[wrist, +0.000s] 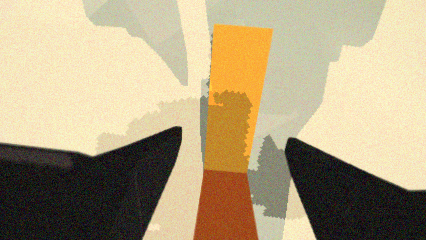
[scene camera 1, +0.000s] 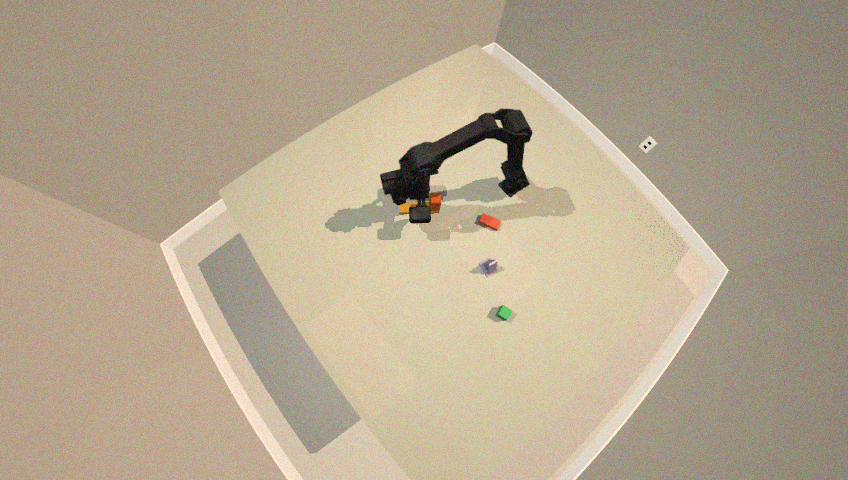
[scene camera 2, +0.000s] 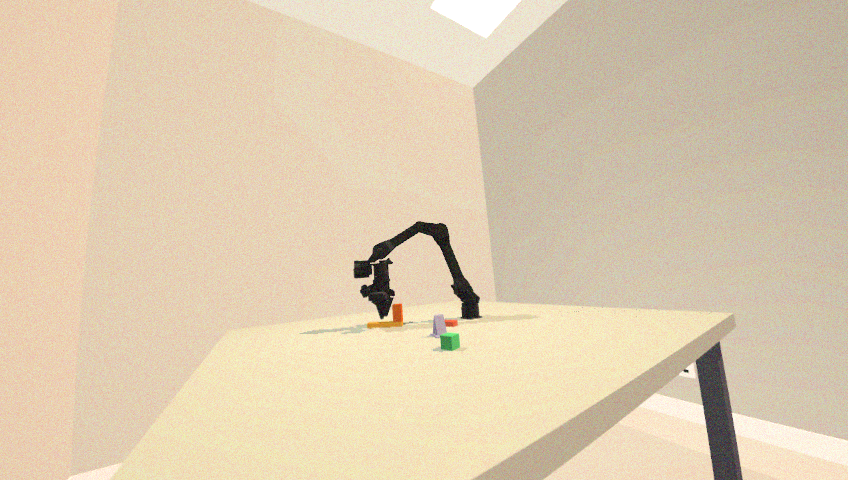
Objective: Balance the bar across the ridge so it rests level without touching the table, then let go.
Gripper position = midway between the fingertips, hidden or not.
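Observation:
In scene camera 1 I see my gripper (scene camera 1: 418, 204), open, with nothing held in it. Scene camera 2 gives me the gripper (scene camera 2: 384, 317) as well. The wrist view shows my gripper (wrist: 233, 138), and there I also find a yellow-orange bar (wrist: 240, 54).

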